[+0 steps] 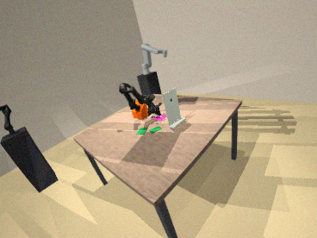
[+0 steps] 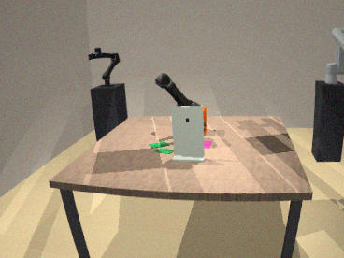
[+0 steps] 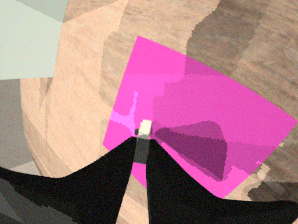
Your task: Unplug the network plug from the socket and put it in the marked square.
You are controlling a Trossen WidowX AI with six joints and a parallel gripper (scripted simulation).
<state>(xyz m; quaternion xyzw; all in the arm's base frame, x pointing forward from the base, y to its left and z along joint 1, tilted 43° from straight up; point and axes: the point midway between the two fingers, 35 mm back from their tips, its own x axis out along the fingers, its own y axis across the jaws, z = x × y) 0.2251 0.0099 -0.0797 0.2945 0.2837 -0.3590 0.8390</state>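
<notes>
Now: gripper tip right at the pale plug. From my gripper tip the other things lie so: upright panel (22 cm ahead, 11 cm above, 4 cm to the right); magenta square (2 cm below, 1 cm behind).
</notes>
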